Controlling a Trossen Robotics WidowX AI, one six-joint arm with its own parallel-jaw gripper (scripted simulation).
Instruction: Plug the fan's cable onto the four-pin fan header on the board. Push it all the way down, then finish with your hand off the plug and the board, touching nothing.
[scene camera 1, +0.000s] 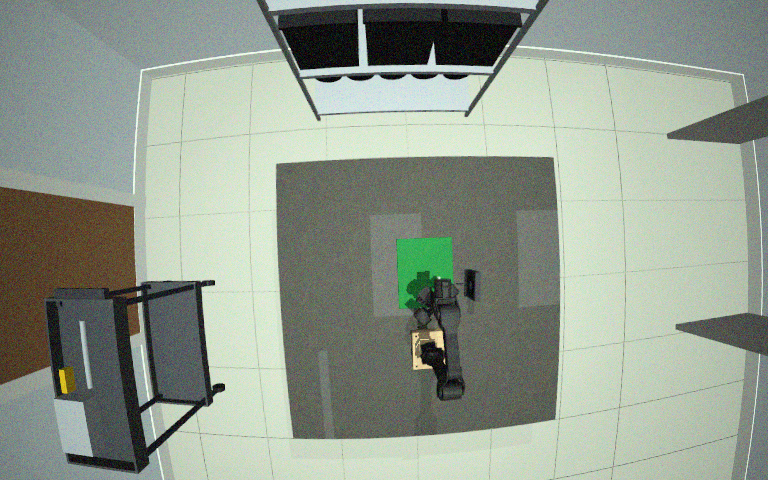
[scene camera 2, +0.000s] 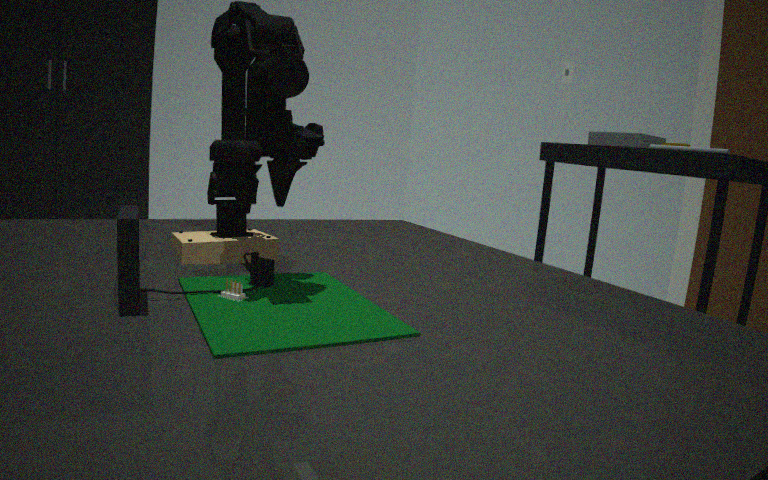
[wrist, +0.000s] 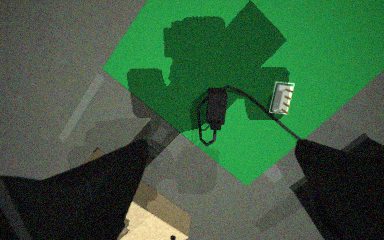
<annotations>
same spot on green board: (scene camera 1: 420, 261) = (scene camera 2: 311, 312)
</annotations>
